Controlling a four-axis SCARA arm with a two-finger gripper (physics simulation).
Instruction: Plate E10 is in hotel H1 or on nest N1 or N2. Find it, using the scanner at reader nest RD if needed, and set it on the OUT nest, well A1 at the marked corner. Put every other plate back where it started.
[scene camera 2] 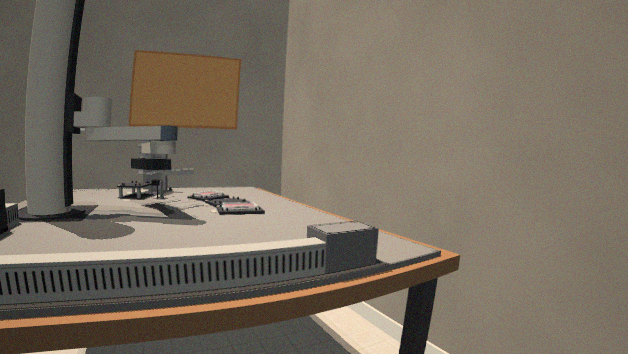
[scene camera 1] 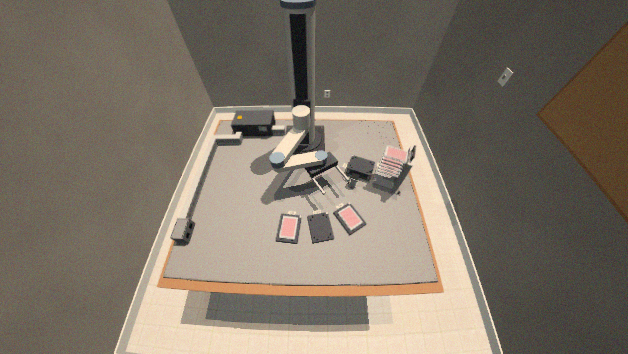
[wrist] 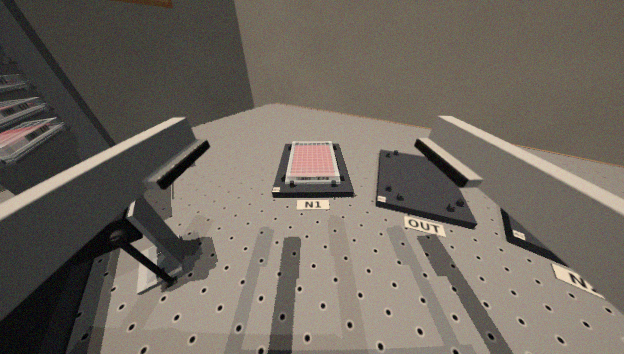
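Seen in the pictures: gripper, between the fingertips: (scene camera 2: 181, 170) (scene camera 1: 336, 187) (wrist: 312, 130); arm's base, origin of its link: (scene camera 2: 50, 216) (scene camera 1: 304, 140).
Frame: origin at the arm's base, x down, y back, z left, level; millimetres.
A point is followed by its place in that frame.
Note:
My gripper (scene camera 1: 336, 186) @[z 202, x -147, y -508 mm] (scene camera 2: 182, 171) @[z 202, x -147, y -508 mm] (wrist: 312, 130) @[z 202, x -147, y -508 mm] is open and empty, raised above the table and facing nest N1 (scene camera 1: 353, 231) @[z 298, x -25, y -724 mm] (wrist: 310, 190) @[z 246, x -25, y -574 mm]. A pink plate (scene camera 1: 349, 218) @[z 280, x -38, y -651 mm] (wrist: 313, 160) @[z 278, x -36, y -633 mm] lies flat on N1, beyond the fingertips; its front label is too small to read. The OUT nest (scene camera 1: 320, 228) @[z 114, x -25, y -707 mm] (wrist: 425, 185) @[z 100, x -25, y -678 mm] beside it is bare, with a small white mark at its near-left corner. Nest N2 (scene camera 1: 287, 241) @[z -67, x -23, y -783 mm] (wrist: 510, 225) @[z 2, x -24, y -648 mm] holds another pink plate (scene camera 1: 288, 227) @[z -65, x -38, y -708 mm] (scene camera 2: 240, 206) @[z -104, x -38, y -697 mm]; the right finger covers most of it in the wrist view. Hotel H1 (scene camera 1: 406, 172) @[z 597, x -214, y -450 mm] holds several plates (scene camera 1: 396, 152) @[z 545, x -264, y -346 mm] (wrist: 30, 134) @[z 516, x -125, y -387 mm].
The bare reader nest RD (scene camera 1: 361, 165) @[z 385, x -73, y -295 mm] stands between the arm and the hotel. The scanner (scene camera 1: 351, 183) @[z 312, x -44, y -417 mm] stands beside it, partly behind the left finger in the wrist view. A dark box (scene camera 1: 254, 121) @[z -375, x -128, y 71 mm] is at the back left; a grey box (scene camera 1: 181, 230) @[z -652, x -88, y -763 mm] (scene camera 2: 350, 245) @[z -705, x -61, y -743 mm] is at the left edge.

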